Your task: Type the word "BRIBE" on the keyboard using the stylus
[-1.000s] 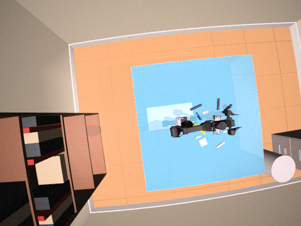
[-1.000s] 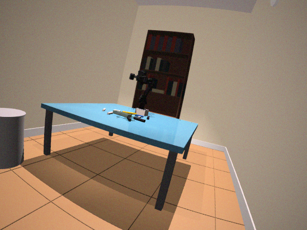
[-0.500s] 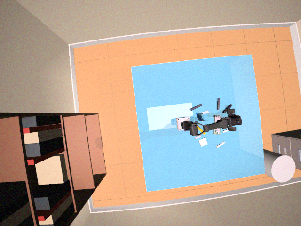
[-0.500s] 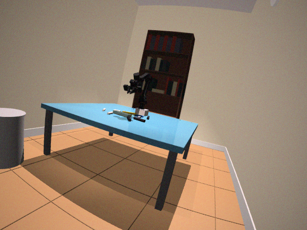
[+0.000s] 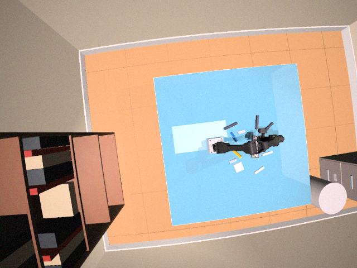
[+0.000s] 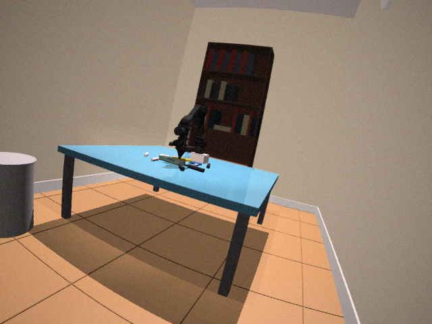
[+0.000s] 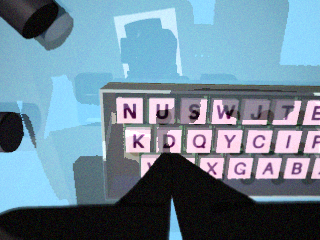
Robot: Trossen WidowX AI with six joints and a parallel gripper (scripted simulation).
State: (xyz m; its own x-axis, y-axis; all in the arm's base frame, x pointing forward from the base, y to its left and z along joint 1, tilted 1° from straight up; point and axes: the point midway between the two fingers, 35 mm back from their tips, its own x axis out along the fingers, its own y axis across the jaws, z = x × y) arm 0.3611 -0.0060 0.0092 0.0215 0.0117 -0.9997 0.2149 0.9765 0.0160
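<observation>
Right now the blue stylus is 170 mm behind my gripper tip, 30 mm to the left of it and 30 mm below it. Also, from my gripper tip: stylus tip: 160 mm behind, 30 mm below; then yellow pencil: 200 mm behind, 60 mm to the right, 30 mm below; then white block: 190 mm behind, 210 mm to the right, 30 mm below.
</observation>
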